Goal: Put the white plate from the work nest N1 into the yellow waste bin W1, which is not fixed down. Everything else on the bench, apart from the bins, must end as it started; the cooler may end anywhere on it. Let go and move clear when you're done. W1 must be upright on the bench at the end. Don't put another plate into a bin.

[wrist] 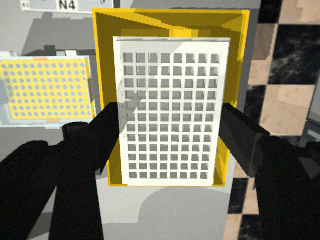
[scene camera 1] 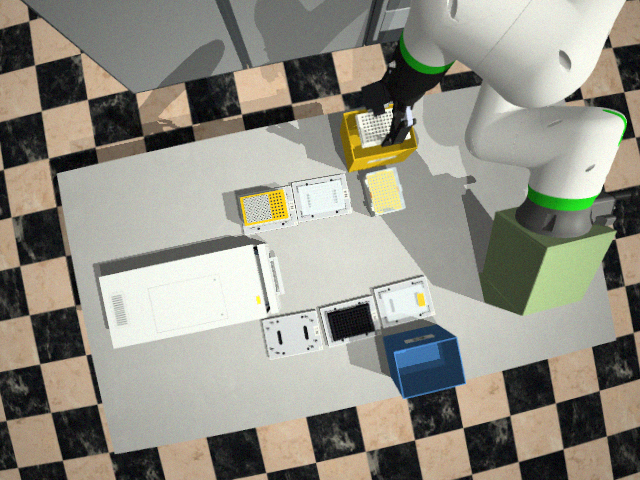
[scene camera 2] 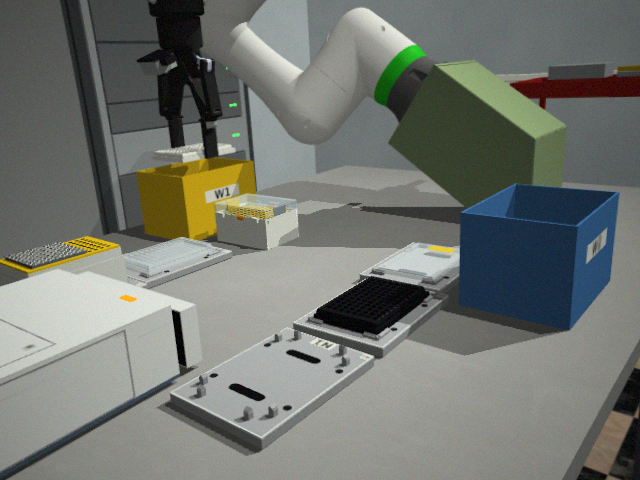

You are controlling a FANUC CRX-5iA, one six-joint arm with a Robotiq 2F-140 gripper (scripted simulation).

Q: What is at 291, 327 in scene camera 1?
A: A work nest N1.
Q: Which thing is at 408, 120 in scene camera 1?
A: My gripper.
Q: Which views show the blue bin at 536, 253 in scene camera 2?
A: Scene camera 1 and scene camera 2 only.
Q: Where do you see a work nest N1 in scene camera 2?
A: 285, 380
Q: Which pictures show the white instrument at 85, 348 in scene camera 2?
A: Scene camera 1 and scene camera 2 only.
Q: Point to a yellow-grey rack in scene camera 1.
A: At 268, 208
